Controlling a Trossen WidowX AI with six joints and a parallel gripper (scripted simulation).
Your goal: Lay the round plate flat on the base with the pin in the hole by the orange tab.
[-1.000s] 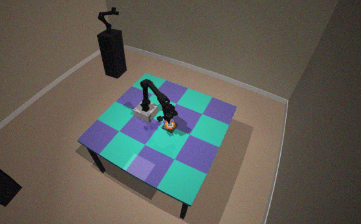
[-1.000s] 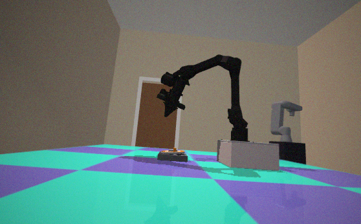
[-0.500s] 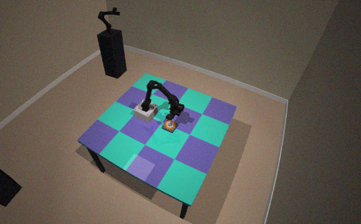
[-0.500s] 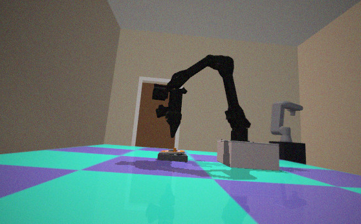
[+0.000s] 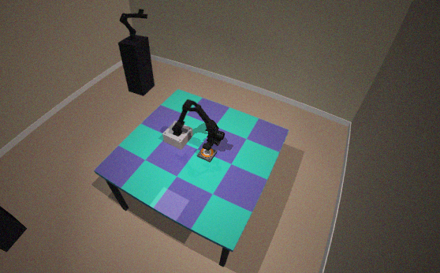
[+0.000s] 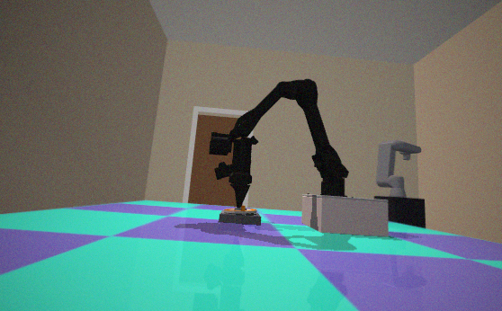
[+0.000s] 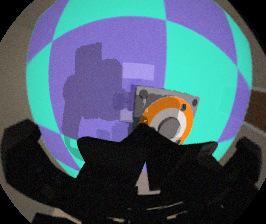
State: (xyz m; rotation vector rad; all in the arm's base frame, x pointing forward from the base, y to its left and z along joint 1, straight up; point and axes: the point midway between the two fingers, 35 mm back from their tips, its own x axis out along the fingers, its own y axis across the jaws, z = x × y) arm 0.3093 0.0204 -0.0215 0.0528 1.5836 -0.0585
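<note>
The base is 50 mm to the right of my gripper tip, 20 mm below it and 10 mm behind it.
</note>
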